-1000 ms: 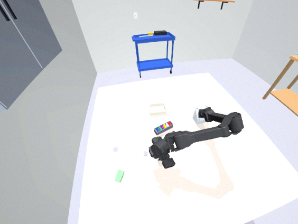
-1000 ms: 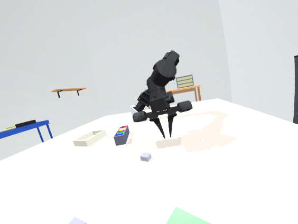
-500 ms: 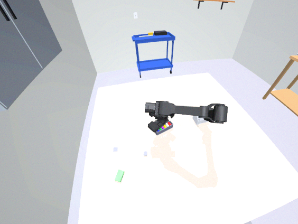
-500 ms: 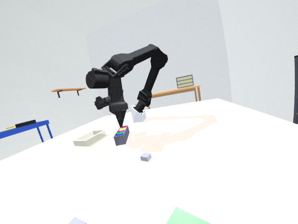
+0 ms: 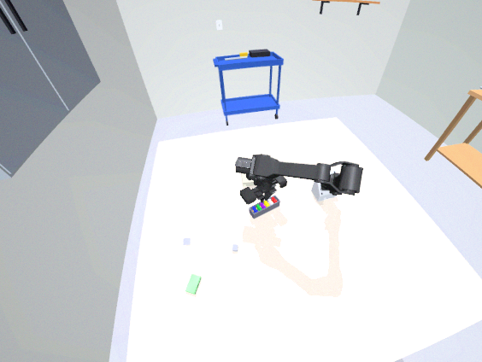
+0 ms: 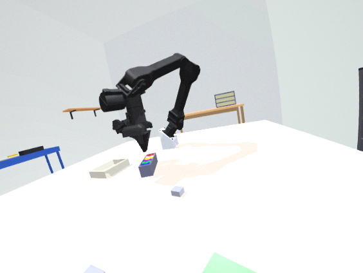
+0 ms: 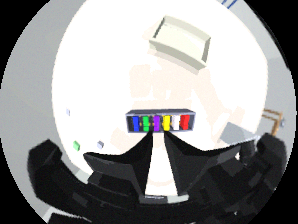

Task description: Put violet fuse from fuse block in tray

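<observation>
Right now the violet fuse is 5 cm below my gripper tip. Round my gripper tip: cream tray: 20 cm to the right, 7 cm below, 1 cm ahead; then grey cube: 17 cm to the left, 13 cm ahead, 6 cm below.
</observation>
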